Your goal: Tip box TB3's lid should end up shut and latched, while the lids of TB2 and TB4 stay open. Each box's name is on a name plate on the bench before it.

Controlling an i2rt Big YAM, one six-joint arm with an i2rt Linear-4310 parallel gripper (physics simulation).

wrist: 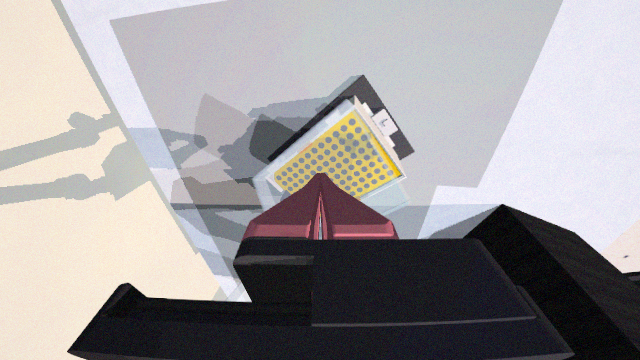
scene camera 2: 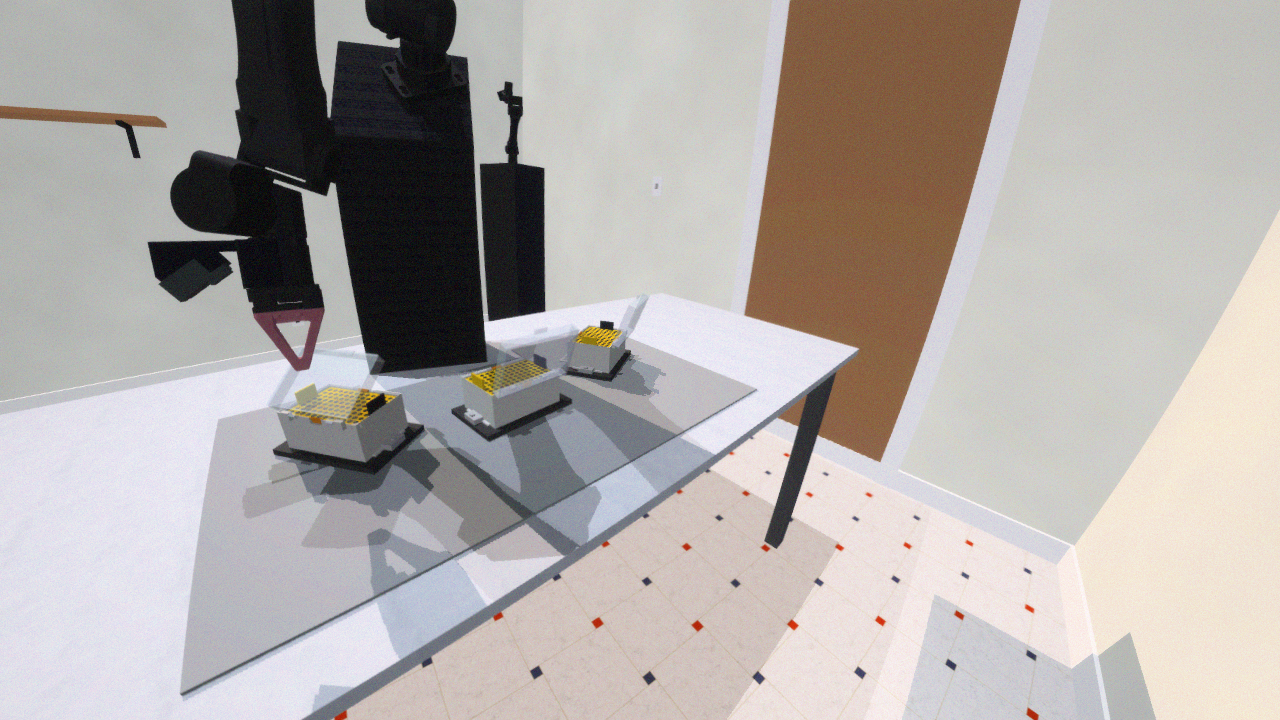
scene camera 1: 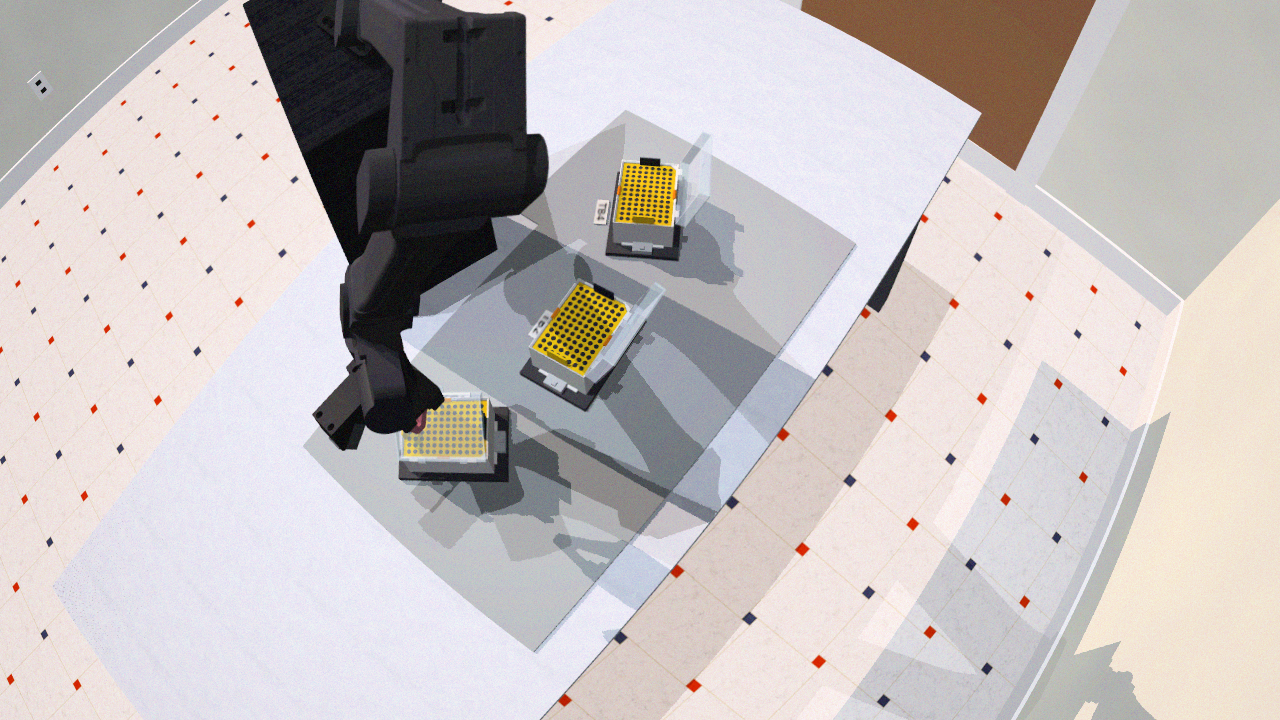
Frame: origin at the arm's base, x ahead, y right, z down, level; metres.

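Seen in the pictures: gripper, between the fingertips: (wrist: 320,180) (scene camera 2: 302,370) (scene camera 1: 420,429); arm's base, origin of its link: (scene camera 2: 425,81).
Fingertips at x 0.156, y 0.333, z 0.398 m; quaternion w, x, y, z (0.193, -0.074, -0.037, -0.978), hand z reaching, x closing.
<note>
Offsets run from my fingertips to a thing's top centre. "*": to the spot under its first point. Level surfaces: height alone.
The box near the gripper, by elimination TB3 {* dx +0.040, dy +0.005, dz +0.086 m} (scene camera 1: 460,467) (scene camera 2: 313,437) (wrist: 392,166), holds a yellow rack; its name plate does not show. Its clear lid {* dx +0.036, dy -0.016, dz +0.014 m} (scene camera 1: 452,431) (scene camera 2: 344,368) stands tilted over the rack, partly lowered, not flat. My gripper (scene camera 1: 418,420) (scene camera 2: 302,367) (wrist: 320,180) is shut and empty, its red fingertips at the lid's upper part; exact contact is unclear. TB2 {dx +0.121, dy -0.222, dz +0.049 m} (scene camera 1: 562,374) (scene camera 2: 512,404) in the middle has its clear lid (scene camera 1: 633,320) open. TB4 {dx +0.138, dy -0.454, dz +0.049 m} (scene camera 1: 642,234) (scene camera 2: 597,360) at the far end has its lid {* dx +0.220, dy -0.473, dz +0.016 m} (scene camera 1: 698,179) (scene camera 2: 635,313) standing open.
The boxes stand on dark bases on a grey mat {dz +0.115 m} (scene camera 1: 528,617) (scene camera 2: 232,617) on the white bench {dz +0.118 m} (scene camera 1: 223,573) (scene camera 2: 80,537). Name plates TB2 {* dx +0.066, dy -0.234, dz +0.113 m} (scene camera 1: 540,325) and TB4 {* dx +0.083, dy -0.441, dz +0.113 m} (scene camera 1: 600,212) lie beside their boxes. The dark arm pedestal (scene camera 2: 407,223) stands behind the bench.
</note>
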